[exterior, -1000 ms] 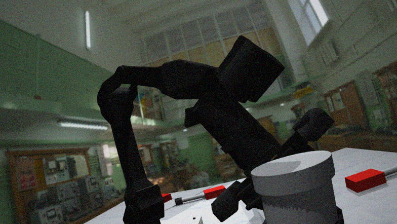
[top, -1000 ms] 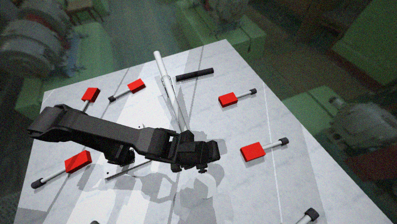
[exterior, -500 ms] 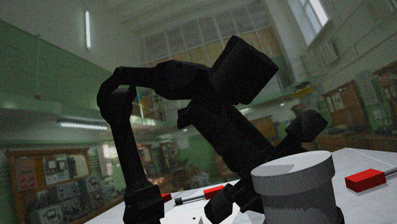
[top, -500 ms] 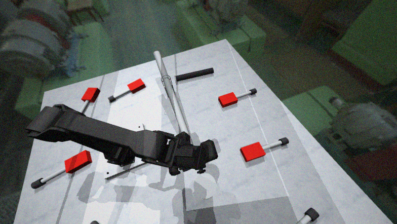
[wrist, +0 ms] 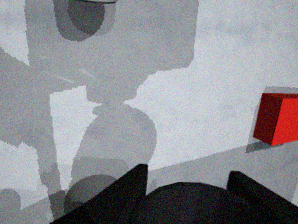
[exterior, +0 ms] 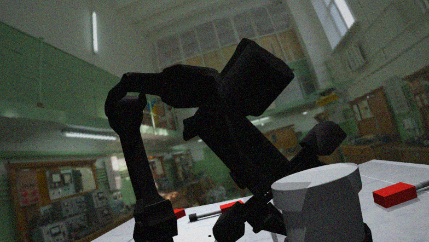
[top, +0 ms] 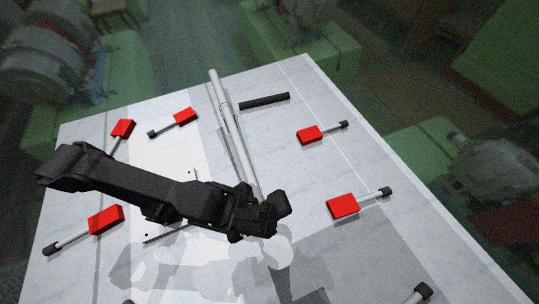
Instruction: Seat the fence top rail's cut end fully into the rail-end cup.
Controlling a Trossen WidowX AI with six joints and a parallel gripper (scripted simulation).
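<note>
The dark rail-end cup is 2 cm behind my gripper tip, 3 cm to the right of it and 3 cm above it. Round my gripper tip: dark bar 14 cm ahead, 55 cm to the left, 10 cm below.
</note>
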